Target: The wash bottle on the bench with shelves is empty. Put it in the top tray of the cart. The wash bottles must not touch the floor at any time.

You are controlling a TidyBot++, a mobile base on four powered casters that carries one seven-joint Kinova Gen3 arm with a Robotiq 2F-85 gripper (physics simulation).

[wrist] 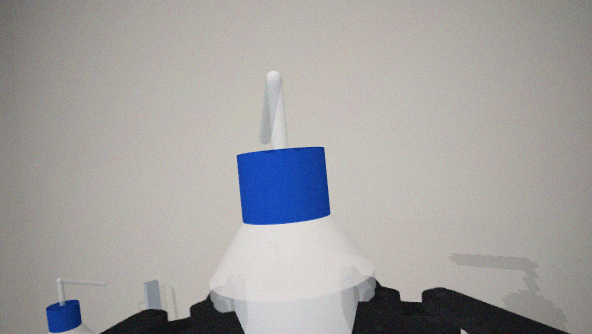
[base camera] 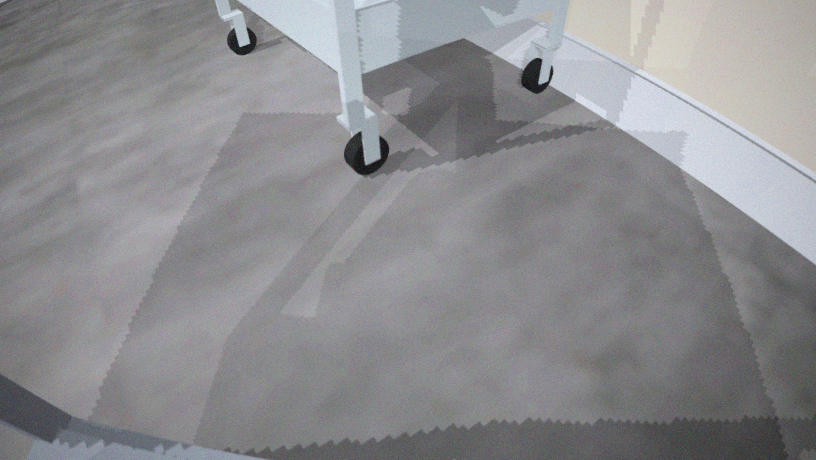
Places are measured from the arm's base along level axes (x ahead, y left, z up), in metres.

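Where they show: gripper, fingertip midpoint: (wrist: 293,291).
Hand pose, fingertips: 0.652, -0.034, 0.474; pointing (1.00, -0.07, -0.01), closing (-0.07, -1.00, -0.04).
Observation:
Each offset is from my fingertips to the top centre of the thing, as dx, dy, dz. Level surfaces: height alone.
A white wash bottle @(-0.023, +0.003, +0.093) (wrist: 292,255) with a blue cap and a bent white spout stands nearly upright in the wrist view, tilted slightly. My gripper (wrist: 293,291) is shut on its body, with a black finger on each side. A second wash bottle @(+0.239, +0.230, -0.034) (wrist: 63,316) with a blue cap shows at the lower left of the wrist view, beyond my gripper and apart from the held bottle. The white cart (base camera: 349,62) is at the top of the base camera view; its legs, casters and a lower part show. Its top tray does not show there.
A pale upright post (wrist: 152,295) stands right of the second bottle. A wall (wrist: 450,125) fills the wrist view's background. In the base camera view, a white baseboard (base camera: 742,171) and beige wall (base camera: 742,68) run along the right. Shadows lie on the grey floor @(dz -0.871) (base camera: 457,285).

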